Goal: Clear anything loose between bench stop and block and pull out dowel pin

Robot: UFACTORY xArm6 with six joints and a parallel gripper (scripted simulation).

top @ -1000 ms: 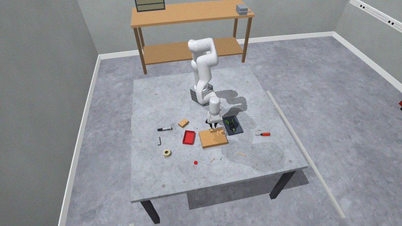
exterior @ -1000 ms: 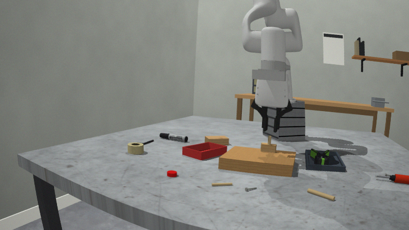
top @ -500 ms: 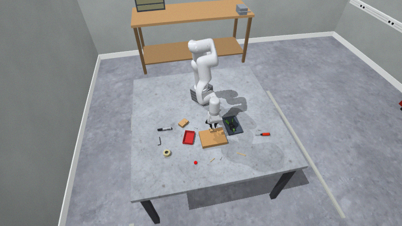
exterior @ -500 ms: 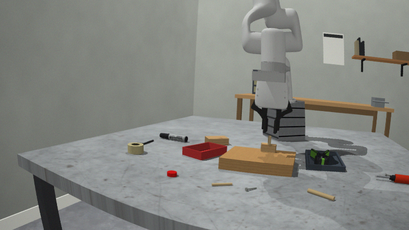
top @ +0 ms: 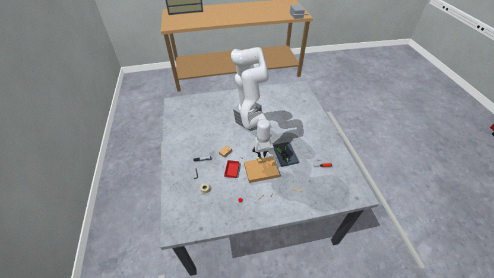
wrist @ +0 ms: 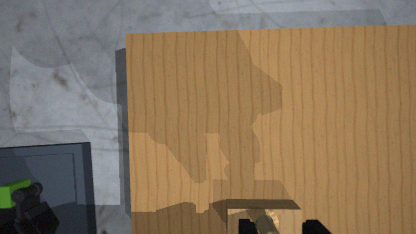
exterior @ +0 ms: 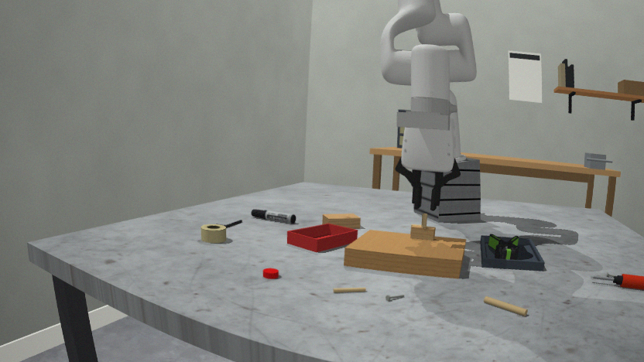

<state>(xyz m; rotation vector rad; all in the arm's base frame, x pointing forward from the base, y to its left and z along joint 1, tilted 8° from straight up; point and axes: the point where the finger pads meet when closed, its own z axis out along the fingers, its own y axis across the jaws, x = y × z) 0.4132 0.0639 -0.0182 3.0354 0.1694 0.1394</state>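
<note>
My gripper is now 50 mm above the dowel pin. From my hand the other things lie so: dark tray: 70 mm behind, 180 mm to the left, 100 mm below; bench board: 50 mm ahead, 10 mm to the right, 90 mm below; wooden block: 70 mm below.
</note>
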